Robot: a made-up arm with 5 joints.
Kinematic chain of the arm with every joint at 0, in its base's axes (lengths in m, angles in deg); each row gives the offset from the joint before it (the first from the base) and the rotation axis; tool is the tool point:
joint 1: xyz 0 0 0.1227 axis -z
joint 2: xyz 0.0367 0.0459 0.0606 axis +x
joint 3: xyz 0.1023 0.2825 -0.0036 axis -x
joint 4: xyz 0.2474 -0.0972 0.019 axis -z
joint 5: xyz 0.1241 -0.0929 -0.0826 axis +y
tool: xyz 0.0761 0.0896 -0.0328
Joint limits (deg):
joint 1: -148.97..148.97
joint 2: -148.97..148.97
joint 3: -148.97..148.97
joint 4: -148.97..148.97
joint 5: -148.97..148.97
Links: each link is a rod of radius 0.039 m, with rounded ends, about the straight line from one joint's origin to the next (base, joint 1, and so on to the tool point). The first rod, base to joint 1, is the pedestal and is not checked.
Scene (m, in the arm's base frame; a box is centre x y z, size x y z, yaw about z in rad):
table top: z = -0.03
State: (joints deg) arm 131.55 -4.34 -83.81 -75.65 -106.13
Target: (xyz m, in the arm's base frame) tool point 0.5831 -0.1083 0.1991
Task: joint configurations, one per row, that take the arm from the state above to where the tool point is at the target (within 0.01 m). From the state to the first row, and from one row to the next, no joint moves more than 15 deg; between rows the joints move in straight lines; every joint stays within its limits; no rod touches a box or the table.
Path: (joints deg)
1: 117.38 -4.54 -81.28 -72.88 -100.93
2: 103.22 -4.74 -78.75 -70.10 -95.73
3: 89.05 -4.94 -76.22 -67.33 -90.54
4: 74.89 -5.14 -73.69 -64.56 -85.34
5: 60.72 -5.33 -71.16 -61.78 -80.14
6: 46.55 -5.53 -68.63 -59.01 -74.94

